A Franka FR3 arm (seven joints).
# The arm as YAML. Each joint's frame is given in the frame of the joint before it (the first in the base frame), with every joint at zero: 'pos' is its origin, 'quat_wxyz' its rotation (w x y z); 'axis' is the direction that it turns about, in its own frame. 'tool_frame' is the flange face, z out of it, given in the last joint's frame.
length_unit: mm
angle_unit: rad
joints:
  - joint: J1
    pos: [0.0, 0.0, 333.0]
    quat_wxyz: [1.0, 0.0, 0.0, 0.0]
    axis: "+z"
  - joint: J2
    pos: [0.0, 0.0, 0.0]
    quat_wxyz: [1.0, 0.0, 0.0, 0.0]
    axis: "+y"
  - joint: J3
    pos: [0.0, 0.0, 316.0]
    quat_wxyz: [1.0, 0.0, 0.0, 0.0]
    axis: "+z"
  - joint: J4
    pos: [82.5, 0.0, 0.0]
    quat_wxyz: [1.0, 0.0, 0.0, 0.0]
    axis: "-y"
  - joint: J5
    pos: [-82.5, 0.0, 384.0]
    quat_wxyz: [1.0, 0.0, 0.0, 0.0]
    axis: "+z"
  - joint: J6
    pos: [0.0, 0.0, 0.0]
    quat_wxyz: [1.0, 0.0, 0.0, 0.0]
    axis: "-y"
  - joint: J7
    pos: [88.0, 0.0, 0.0]
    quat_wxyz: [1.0, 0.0, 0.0, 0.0]
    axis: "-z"
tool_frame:
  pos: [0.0, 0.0, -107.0]
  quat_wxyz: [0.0, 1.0, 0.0, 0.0]
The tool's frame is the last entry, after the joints.
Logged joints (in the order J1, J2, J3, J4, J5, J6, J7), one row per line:
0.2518, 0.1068, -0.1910, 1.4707, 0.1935, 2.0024, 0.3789
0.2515, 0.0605, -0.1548, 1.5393, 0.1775, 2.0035, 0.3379
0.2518, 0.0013, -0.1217, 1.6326, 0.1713, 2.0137, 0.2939
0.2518, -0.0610, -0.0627, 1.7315, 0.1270, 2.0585, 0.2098
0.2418, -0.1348, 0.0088, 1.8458, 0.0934, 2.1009, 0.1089
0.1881, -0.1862, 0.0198, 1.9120, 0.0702, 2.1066, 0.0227
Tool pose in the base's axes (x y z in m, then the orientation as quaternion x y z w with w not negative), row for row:
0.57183, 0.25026, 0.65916, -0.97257, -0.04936, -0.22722, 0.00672
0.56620, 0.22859, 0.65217, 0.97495, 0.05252, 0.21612, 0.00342
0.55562, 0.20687, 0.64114, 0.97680, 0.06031, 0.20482, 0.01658
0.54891, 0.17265, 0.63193, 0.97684, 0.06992, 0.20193, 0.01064
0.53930, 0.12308, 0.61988, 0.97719, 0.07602, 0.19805, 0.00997
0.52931, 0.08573, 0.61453, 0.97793, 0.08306, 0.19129, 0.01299
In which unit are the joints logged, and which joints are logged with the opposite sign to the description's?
The joints are logged in radians. Opposite sign: J3, J4, J5.
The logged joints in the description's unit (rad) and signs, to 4 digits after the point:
0.2518, 0.1068, 0.1910, -1.4707, -0.1935, 2.0024, 0.3789
0.2515, 0.0605, 0.1548, -1.5393, -0.1775, 2.0035, 0.3379
0.2518, 0.0013, 0.1217, -1.6326, -0.1713, 2.0137, 0.2939
0.2518, -0.0610, 0.0627, -1.7315, -0.1270, 2.0585, 0.2098
0.2418, -0.1348, -0.0088, -1.8458, -0.0934, 2.1009, 0.1089
0.1881, -0.1862, -0.0198, -1.9120, -0.0702, 2.1066, 0.0227

